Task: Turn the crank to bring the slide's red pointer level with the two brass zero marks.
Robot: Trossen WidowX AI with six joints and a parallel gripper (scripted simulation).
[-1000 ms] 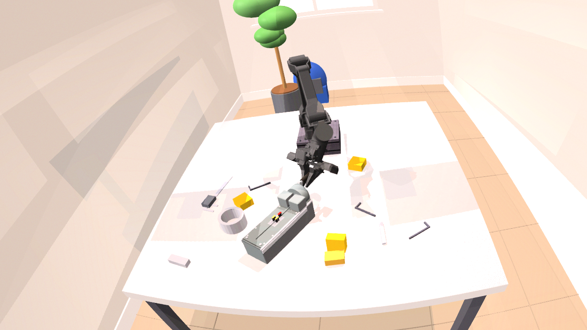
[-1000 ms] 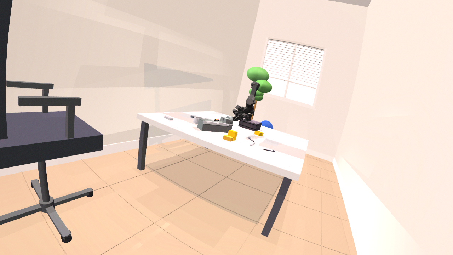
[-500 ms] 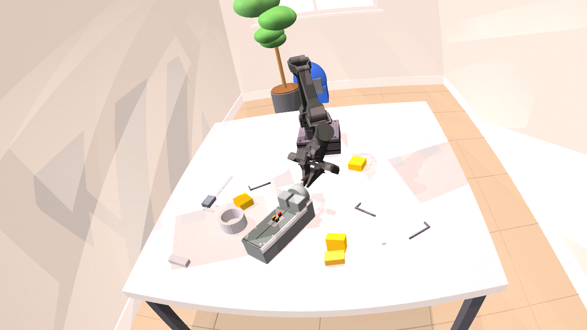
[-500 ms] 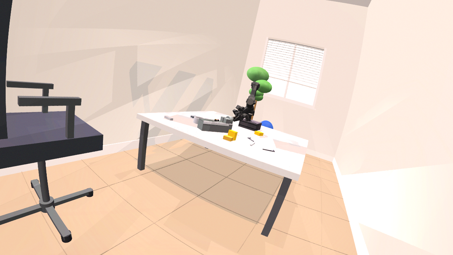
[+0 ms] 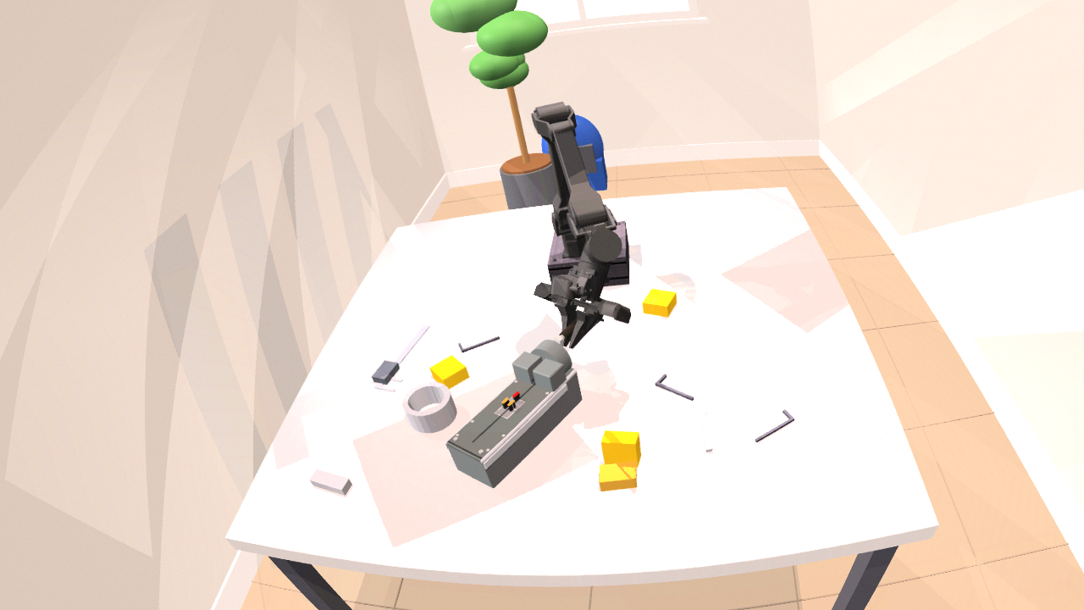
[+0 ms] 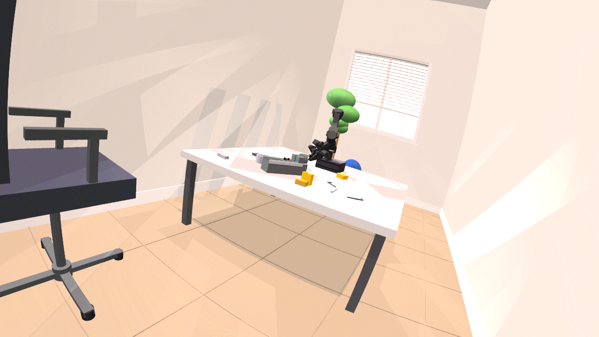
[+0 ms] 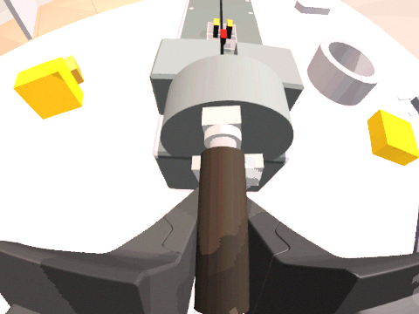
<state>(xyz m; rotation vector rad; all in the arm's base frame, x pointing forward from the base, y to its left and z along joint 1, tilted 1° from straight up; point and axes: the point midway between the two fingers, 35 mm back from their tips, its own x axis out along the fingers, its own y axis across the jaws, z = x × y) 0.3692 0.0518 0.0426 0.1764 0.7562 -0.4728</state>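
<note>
The red pointer is 130 mm ahead of my gripper tip, 70 mm to the right of it and 10 mm below it. Round my gripper tip: brown crank handle: 20 mm behind, 10 mm to the left, 30 mm above.
</note>
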